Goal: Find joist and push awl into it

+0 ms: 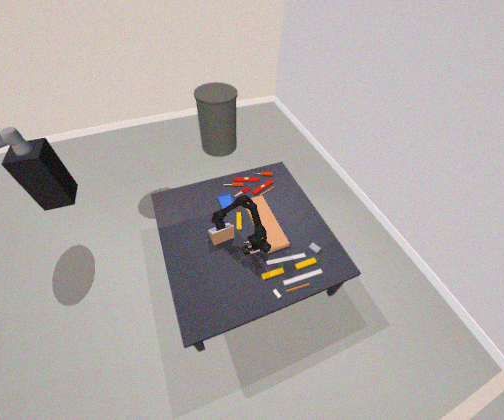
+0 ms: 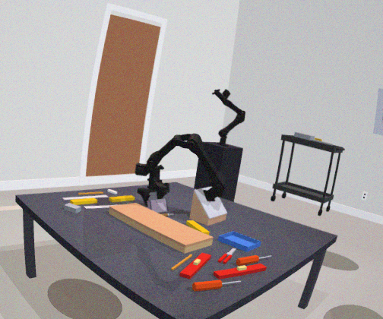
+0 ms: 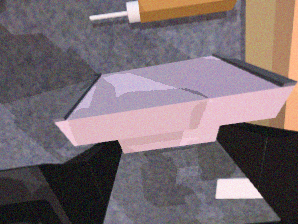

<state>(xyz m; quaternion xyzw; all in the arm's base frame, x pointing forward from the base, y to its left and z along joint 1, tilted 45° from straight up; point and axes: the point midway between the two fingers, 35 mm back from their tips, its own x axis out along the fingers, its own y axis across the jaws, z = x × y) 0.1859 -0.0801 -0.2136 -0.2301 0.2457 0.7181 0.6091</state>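
Right now my gripper tip is 110 mm to the right of the awl, 20 mm above it and 10 mm past it. The rest, counted from my gripper tip: grey block: 450 mm ahead, 100 mm to the right, 10 mm below; stud finder: 20 mm ahead, 10 mm to the left; blue tray: 540 mm to the left, 80 mm behind, 10 mm below.
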